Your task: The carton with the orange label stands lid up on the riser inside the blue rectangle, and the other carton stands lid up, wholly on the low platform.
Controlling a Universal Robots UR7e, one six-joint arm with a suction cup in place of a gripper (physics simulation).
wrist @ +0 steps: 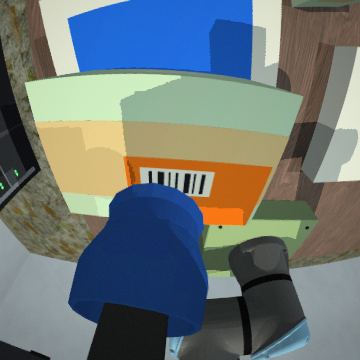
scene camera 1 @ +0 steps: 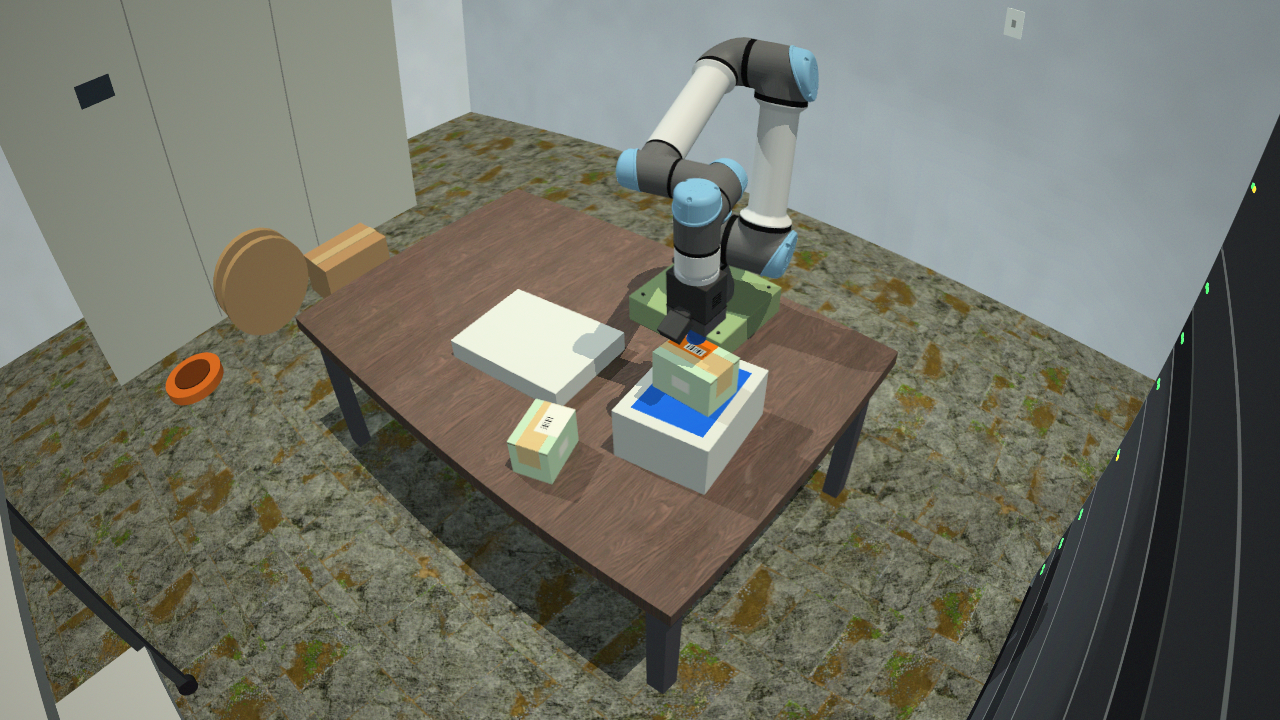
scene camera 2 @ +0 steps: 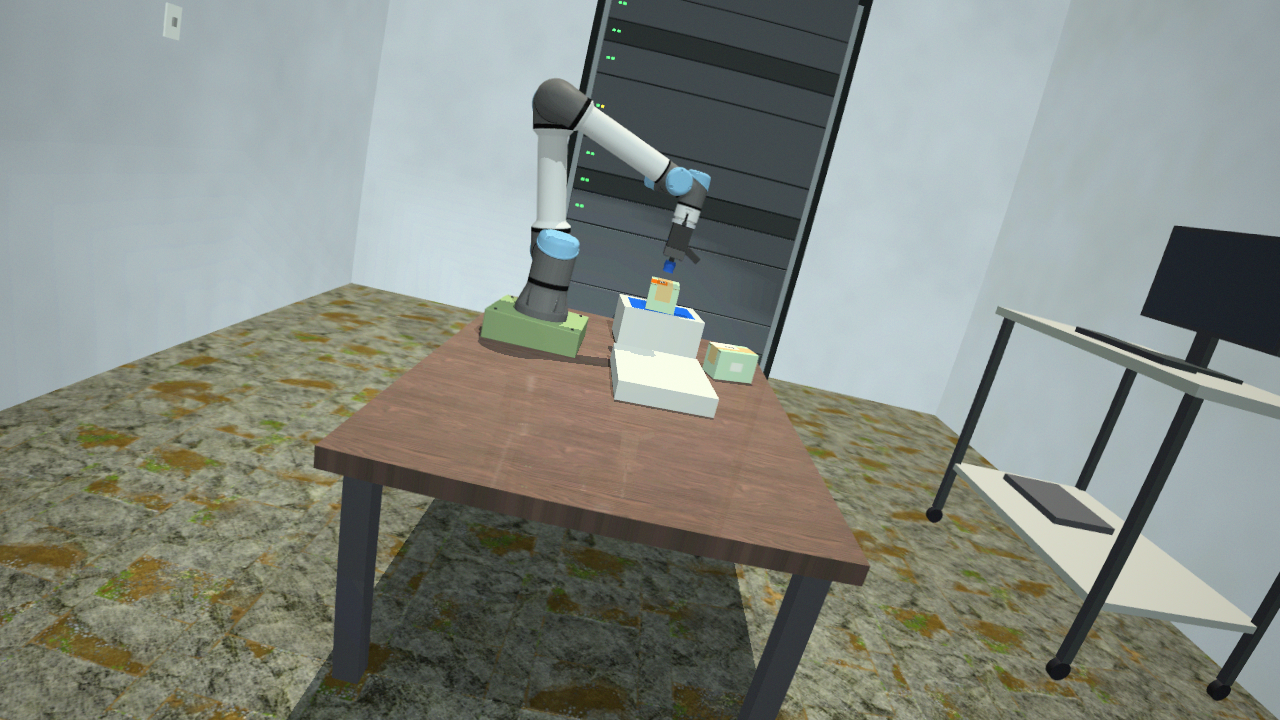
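Observation:
The carton with the orange label (scene camera 1: 696, 376) (scene camera 2: 663, 295) (wrist: 178, 107) stands lid up on the white riser (scene camera 1: 680, 447) (scene camera 2: 656, 336) (wrist: 53, 36). It sits toward the arm's side of the blue rectangle (scene camera 1: 662, 412) (wrist: 161, 36), covering that edge. My suction cup (scene camera 1: 686, 339) (scene camera 2: 669, 266) (wrist: 153, 193) hovers a short way above the orange label and touches nothing. The other carton (scene camera 1: 542, 439) (scene camera 2: 730, 362) stands on the table beside the riser, with a white label on top. The low white platform (scene camera 1: 527, 345) (scene camera 2: 662, 385) (wrist: 348, 107) has nothing on it.
The green arm base (scene camera 1: 752, 300) (scene camera 2: 532, 330) (wrist: 250, 228) is right behind the riser. On the floor lie a cardboard box (scene camera 1: 347, 256), a wooden disc (scene camera 1: 260, 282) and an orange bowl (scene camera 1: 193, 376). A dark server rack (scene camera 2: 716, 135) and a cart (scene camera 2: 1119, 357) stand off the table.

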